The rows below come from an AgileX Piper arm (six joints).
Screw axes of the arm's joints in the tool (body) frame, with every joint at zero. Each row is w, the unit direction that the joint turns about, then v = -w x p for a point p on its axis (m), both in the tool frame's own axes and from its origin. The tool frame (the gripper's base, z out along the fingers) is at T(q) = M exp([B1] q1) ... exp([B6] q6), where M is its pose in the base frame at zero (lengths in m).
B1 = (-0.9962, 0, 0.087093, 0, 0.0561, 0)
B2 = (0, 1, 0, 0.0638, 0, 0.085)
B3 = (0, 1, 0, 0.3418, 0, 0.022)
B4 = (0, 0, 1, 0, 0, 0)
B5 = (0, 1, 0, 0.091, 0, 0)
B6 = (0, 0, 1, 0, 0, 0)
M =
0.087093 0 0.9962 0.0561
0 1 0 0
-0.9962 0 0.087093 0.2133
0 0 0 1
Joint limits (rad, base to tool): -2.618..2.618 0..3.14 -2.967..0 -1.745..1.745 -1.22..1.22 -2.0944..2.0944
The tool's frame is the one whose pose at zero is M.
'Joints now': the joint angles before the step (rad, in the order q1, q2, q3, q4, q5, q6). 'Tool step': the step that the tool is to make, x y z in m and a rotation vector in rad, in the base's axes. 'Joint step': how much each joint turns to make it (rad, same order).
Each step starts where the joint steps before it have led.
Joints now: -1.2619, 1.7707, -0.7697, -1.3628, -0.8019, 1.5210
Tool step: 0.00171, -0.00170, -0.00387, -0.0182, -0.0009, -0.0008
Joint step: 0.0051, 0.0167, 0.0001, 0.0358, -0.0006, -0.0489
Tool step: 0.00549, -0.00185, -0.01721, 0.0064, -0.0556, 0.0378
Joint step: 0.0023, 0.0795, -0.0001, 0.0632, -0.0876, -0.0926
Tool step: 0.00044, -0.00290, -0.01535, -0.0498, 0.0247, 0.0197
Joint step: 0.0001, 0.0537, 0.0000, 0.0405, -0.0077, -0.1232
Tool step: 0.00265, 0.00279, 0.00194, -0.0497, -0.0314, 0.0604
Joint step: 0.0000, 0.0064, 0.0000, -0.0117, -0.0606, -0.0572
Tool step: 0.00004, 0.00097, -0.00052, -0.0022, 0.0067, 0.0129
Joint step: 0.0000, 0.0001, 0.0000, -0.0147, -0.0001, -0.0001
